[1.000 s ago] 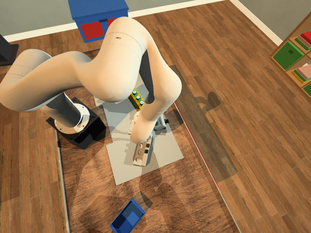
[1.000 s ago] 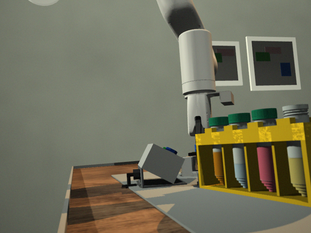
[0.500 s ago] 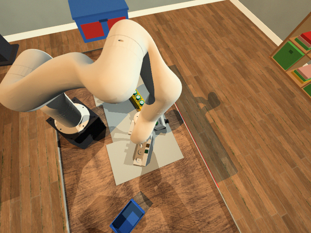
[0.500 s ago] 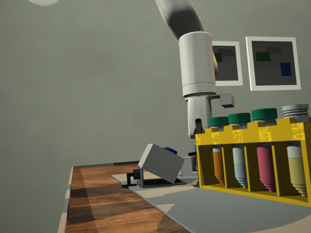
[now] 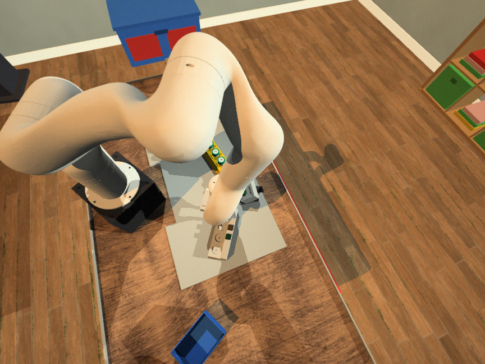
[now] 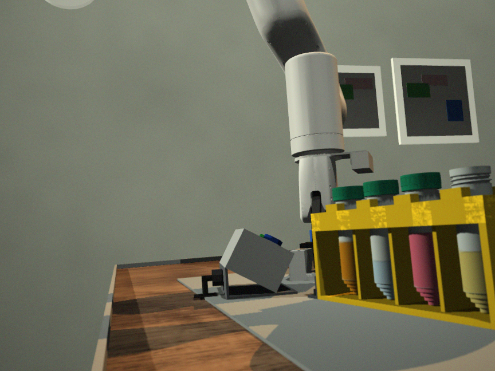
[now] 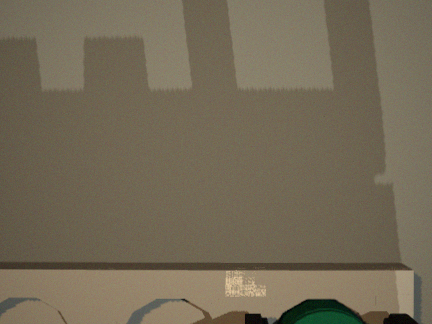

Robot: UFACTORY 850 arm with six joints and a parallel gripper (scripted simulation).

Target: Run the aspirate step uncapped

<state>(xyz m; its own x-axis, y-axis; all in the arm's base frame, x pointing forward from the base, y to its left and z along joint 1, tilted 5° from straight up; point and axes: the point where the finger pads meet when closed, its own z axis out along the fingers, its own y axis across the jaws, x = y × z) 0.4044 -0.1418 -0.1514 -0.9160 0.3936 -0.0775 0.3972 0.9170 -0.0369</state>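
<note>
The green cap lies 3 cm ahead of my hand, 23 cm to the left of it and 8 cm above it. From my hand the other things lie so: blue cycle key (10 cm ahead, 12 cm to the left, 3 cm above); then grey key housing (12 cm ahead, 10 cm to the left, 2 cm above); then green key (10 cm ahead, 7 cm to the left, 3 cm above).
</note>
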